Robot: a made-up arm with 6 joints. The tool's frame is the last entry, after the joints. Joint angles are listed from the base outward. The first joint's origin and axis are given. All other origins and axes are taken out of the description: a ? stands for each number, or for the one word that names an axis. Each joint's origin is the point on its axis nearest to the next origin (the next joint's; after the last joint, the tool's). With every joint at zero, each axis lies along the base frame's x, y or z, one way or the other. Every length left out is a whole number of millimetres.
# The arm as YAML. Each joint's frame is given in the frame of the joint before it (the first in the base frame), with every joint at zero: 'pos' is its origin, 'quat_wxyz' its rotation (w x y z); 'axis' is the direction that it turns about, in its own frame. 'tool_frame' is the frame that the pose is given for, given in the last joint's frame.
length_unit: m
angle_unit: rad
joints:
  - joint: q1
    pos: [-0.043, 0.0, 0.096]
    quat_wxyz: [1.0, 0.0, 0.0, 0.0]
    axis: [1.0, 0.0, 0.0]
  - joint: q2
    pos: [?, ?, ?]
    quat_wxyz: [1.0, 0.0, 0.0, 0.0]
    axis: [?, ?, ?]
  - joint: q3
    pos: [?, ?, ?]
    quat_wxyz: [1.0, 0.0, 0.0, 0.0]
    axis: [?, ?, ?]
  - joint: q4
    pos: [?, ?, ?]
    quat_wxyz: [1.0, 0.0, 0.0, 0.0]
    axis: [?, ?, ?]
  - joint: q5
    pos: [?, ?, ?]
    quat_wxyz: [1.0, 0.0, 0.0, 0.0]
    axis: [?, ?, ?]
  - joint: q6
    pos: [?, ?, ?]
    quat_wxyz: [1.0, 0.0, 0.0, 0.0]
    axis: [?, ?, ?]
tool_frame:
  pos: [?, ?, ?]
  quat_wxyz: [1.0, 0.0, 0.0, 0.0]
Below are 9 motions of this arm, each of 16 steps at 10 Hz.
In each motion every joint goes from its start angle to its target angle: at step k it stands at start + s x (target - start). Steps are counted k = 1, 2, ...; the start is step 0. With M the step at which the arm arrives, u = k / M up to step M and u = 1 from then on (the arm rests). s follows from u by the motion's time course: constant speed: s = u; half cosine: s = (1 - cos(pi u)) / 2; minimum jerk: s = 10 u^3 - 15 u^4 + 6 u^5.
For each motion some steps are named. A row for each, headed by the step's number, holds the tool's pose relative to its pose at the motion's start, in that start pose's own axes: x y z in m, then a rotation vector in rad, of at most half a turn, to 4 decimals.
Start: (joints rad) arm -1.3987 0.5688 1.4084 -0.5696 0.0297 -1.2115
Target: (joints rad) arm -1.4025 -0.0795 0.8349 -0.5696 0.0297 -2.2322
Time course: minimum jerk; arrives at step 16
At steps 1, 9, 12, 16:
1: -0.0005 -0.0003 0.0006 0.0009 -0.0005 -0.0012
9: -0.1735 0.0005 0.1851 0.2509 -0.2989 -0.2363
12: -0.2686 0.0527 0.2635 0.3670 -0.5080 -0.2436
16: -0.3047 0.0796 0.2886 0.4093 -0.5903 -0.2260

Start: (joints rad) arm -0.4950 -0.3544 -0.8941 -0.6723 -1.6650 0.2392
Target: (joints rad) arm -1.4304 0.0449 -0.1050 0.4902 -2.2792 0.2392
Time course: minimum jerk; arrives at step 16
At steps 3, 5, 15, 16:
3: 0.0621 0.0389 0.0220 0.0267 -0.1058 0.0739
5: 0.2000 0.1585 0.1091 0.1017 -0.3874 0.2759
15: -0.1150 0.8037 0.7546 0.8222 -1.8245 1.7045
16: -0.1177 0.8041 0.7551 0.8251 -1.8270 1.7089

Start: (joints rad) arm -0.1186 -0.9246 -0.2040 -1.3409 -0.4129 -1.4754
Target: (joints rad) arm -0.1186 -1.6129 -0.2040 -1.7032 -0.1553 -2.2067
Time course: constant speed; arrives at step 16
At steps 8, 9, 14, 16:
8: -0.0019 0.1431 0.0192 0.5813 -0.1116 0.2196
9: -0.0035 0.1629 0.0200 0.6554 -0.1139 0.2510
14: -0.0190 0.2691 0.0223 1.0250 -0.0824 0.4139
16: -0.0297 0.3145 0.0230 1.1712 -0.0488 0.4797

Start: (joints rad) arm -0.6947 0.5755 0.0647 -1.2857 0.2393 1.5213
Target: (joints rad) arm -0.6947 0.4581 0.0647 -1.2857 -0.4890 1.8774
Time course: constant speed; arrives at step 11
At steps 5, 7, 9, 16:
5: -0.0086 -0.0912 0.0092 -0.1622 0.0273 -0.3819
7: -0.0187 -0.1276 0.0127 -0.2259 0.0554 -0.5337
9: -0.0324 -0.1631 0.0160 -0.2877 0.0933 -0.6845
16: -0.0496 -0.1975 0.0191 -0.3467 0.1409 -0.8340

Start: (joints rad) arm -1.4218 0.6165 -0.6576 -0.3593 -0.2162 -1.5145
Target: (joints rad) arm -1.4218 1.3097 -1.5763 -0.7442 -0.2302 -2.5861
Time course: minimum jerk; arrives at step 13
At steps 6, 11, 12, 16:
6: -0.1448 -0.2208 -0.0805 0.3924 -0.0509 -0.4304
11: -0.3876 -0.2779 -0.0186 0.6683 -0.4960 -0.7396
12: -0.3967 -0.2745 -0.0129 0.6751 -0.5218 -0.7422
16: -0.3982 -0.2739 -0.0120 0.6761 -0.5261 -0.7425

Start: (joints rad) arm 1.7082 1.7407 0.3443 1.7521 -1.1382 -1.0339
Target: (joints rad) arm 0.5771 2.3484 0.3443 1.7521 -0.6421 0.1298
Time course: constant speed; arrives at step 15
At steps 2, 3, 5, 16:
2: 0.0485 0.0615 -0.0807 -0.0105 -0.0071 0.0256
3: 0.0703 0.0966 -0.1172 -0.0147 -0.0113 0.0363
5: 0.1089 0.1739 -0.1814 -0.0210 -0.0202 0.0538
16: 0.2119 0.6133 -0.3107 -0.0184 -0.0321 0.0877

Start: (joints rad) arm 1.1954 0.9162 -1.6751 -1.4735 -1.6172 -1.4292
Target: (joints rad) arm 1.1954 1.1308 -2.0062 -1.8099 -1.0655 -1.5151
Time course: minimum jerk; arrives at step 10
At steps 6, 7, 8, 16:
6: -0.1198 0.0295 0.1498 -0.1536 -0.0780 -0.3498
7: -0.1440 0.0468 0.1806 -0.1810 -0.1108 -0.4166
8: -0.1598 0.0603 0.2003 -0.1976 -0.1359 -0.4593
16: -0.1682 0.0682 0.2106 -0.2060 -0.1507 -0.4818

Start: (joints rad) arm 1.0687 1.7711 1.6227 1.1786 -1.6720 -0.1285
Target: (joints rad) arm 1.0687 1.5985 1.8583 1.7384 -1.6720 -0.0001
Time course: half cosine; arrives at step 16
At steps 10, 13, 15, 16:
10: 0.1699 0.1164 0.0376 -0.1929 -0.0045 0.5207
13: 0.2041 0.1683 0.0440 -0.2581 -0.0073 0.6886
15: 0.2129 0.1864 0.0454 -0.2799 -0.0083 0.7444
16: 0.2139 0.1887 0.0455 -0.2828 -0.0084 0.7516

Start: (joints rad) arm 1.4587 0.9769 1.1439 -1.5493 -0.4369 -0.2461
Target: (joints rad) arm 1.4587 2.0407 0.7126 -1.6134 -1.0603 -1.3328
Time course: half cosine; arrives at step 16
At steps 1, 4, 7, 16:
1: -0.0035 -0.0055 -0.0054 0.0177 -0.0036 -0.0072
4: -0.0589 -0.0759 -0.0877 0.2623 -0.0598 -0.1110
7: -0.1895 -0.1628 -0.2564 0.6795 -0.1935 -0.3072
16: -0.5788 -0.1261 -0.6157 1.3997 -0.6419 -0.7431

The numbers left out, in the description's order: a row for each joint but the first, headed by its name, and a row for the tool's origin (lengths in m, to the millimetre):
q2: xyz 0.0 0.071 0.029, axis 0.0 0.0 1.0
q3: xyz 0.114 -0.085 0.0, axis 0.0 -1.0 0.0
q4: xyz 0.403 0.0 -0.036, axis -1.0 0.0 0.0
q5: xyz 0.0 -0.264 0.099, axis 0.0 1.0 0.0
q6: xyz 0.19 0.0 -0.154, axis -1.0 0.0 0.0
tool: xyz 0.0 -0.093 0.041

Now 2 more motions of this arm.
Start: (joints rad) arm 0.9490 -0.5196 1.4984 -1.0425 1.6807 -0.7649
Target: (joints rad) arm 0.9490 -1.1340 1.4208 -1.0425 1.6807 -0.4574
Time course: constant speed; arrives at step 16
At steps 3, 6, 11, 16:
3: -0.0608 -0.0132 0.0006 -0.0279 -0.0758 -0.0828
6: -0.1226 -0.0217 -0.0043 -0.0548 -0.1478 -0.1688
11: -0.2258 -0.0248 -0.0243 -0.0963 -0.2590 -0.3186
16: -0.3254 -0.0138 -0.0589 -0.1327 -0.3592 -0.4760

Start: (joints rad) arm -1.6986 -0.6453 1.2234 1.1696 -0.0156 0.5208
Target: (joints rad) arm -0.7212 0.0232 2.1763 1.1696 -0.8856 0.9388
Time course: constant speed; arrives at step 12
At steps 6, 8, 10, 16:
6: -0.1613 -0.0260 -0.2115 0.0708 0.1399 -0.4525
8: -0.2634 -0.0299 -0.2791 -0.0051 0.2784 -0.5982
10: -0.3850 -0.0332 -0.3237 -0.1402 0.4454 -0.7157
16: -0.5159 -0.0403 -0.3349 -0.3344 0.6258 -0.7914

